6 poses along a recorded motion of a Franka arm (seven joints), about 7.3 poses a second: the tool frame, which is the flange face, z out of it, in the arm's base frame.
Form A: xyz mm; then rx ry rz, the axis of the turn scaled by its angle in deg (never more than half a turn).
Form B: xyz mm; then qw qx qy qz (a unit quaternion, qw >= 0). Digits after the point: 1 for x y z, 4 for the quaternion.
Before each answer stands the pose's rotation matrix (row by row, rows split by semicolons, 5 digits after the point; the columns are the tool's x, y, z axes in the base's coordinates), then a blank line. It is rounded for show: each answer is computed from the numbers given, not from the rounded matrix.
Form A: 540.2, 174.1, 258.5, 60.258, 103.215, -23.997
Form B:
-0.15500 0.80684 0.57007; 0.47260 0.56729 -0.67441; -0.86754 0.16489 -0.46924

540.2, 174.1, 258.5, 0.4856, 0.4321, 0.7402, -0.1721
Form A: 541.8, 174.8, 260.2, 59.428, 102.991, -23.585
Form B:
-0.15346 0.79879 0.58171; 0.46603 0.57761 -0.67021; -0.87136 0.16825 -0.46090

541.8, 174.8, 260.2, 0.4907, 0.4271, 0.7403, -0.1695
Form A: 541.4, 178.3, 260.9, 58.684, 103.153, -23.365
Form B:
-0.15791 0.79224 0.58942; 0.46093 0.58702 -0.66554; -0.87327 0.16659 -0.45787

541.4, 178.3, 260.9, 0.4928, 0.4222, 0.7421, -0.1681
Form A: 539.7, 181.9, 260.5, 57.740, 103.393, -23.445
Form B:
-0.16524 0.78586 0.59592; 0.45195 0.59739 -0.66247; -0.87660 0.15986 -0.45388

539.7, 181.9, 260.5, 0.4945, 0.4157, 0.7444, -0.1688
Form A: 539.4, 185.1, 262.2, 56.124, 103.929, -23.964
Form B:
-0.18087 0.77679 0.60323; 0.43422 0.61340 -0.65969; -0.88246 0.14261 -0.44825

539.4, 185.1, 262.2, 0.4961, 0.4043, 0.7488, -0.1726
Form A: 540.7, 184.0, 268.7, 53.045, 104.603, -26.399
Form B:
-0.21062 0.76691 0.60621; 0.38740 0.63483 -0.66851; -0.89753 0.09405 -0.43081

540.7, 184.0, 268.7, 0.4983, 0.3825, 0.7544, -0.1904
